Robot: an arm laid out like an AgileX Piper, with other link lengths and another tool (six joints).
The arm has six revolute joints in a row. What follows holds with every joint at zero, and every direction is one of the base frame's.
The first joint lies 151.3 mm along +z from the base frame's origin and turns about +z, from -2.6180 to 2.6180 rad.
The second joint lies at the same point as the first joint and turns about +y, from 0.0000 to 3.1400 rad.
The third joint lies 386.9 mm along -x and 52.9 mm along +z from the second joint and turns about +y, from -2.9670 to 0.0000 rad.
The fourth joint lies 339.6 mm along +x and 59.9 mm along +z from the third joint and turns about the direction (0.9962, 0, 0.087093), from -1.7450 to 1.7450 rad.
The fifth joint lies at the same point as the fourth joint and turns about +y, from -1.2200 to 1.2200 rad.
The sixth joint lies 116.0 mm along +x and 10.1 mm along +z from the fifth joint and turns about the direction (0.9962, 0, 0.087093), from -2.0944 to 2.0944 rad.
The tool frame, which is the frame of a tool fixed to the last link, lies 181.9 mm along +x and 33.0 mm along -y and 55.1 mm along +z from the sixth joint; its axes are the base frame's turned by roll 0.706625, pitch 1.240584 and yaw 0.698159 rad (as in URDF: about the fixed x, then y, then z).
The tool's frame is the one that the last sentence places.
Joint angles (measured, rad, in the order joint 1, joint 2, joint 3, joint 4, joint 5, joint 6), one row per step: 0.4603 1.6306 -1.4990 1.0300 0.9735 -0.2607; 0.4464 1.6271 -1.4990 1.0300 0.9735 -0.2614; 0.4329 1.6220 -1.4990 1.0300 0.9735 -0.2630; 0.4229 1.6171 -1.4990 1.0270 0.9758 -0.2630; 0.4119 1.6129 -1.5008 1.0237 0.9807 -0.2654; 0.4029 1.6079 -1.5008 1.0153 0.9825 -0.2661; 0.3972 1.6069 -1.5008 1.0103 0.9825 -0.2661; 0.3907 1.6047 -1.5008 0.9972 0.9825 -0.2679; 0.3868 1.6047 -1.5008 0.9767 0.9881 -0.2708; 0.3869 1.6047 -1.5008 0.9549 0.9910 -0.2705; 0.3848 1.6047 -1.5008 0.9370 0.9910 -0.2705; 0.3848 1.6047 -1.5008 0.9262 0.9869 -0.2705; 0.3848 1.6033 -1.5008 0.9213 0.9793 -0.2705; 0.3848 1.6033 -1.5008 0.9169 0.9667 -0.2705; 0.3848 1.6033 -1.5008 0.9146 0.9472 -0.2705; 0.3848 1.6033 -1.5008 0.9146 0.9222 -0.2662; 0.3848 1.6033 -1.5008 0.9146 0.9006 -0.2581; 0.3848 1.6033 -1.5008 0.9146 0.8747 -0.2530
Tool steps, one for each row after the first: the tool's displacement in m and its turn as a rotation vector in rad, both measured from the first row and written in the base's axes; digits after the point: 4 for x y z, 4 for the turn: 0.0053 -0.0071 0.0022 0.0014 -0.0038 -0.0136; 0.0099 -0.0141 0.0054 0.0033 -0.0098 -0.0264; 0.0124 -0.0198 0.0077 0.0022 -0.0144 -0.0343; 0.0150 -0.0256 0.0103 0.0002 -0.0210 -0.0399; 0.0174 -0.0314 0.0117 -0.0059 -0.0287 -0.0468; 0.0197 -0.0350 0.0114 -0.0101 -0.0317 -0.0524; 0.0225 -0.0401 0.0105 -0.0217 -0.0406 -0.0577; 0.0235 -0.0444 0.0064 -0.0422 -0.0485 -0.0549; 0.0239 -0.0471 0.0023 -0.0626 -0.0556 -0.0518; 0.0256 -0.0507 -0.0008 -0.0791 -0.0627 -0.0533; 0.0274 -0.0525 -0.0022 -0.0881 -0.0692 -0.0564; 0.0294 -0.0538 -0.0012 -0.0905 -0.0764 -0.0626; 0.0330 -0.0553 -0.0004 -0.0920 -0.0848 -0.0729; 0.0384 -0.0571 0.0017 -0.0901 -0.0959 -0.0890; 0.0450 -0.0591 0.0047 -0.0840 -0.1054 -0.1117; 0.0506 -0.0611 0.0072 -0.0774 -0.1099 -0.1334; 0.0573 -0.0635 0.0105 -0.0706 -0.1192 -0.1572
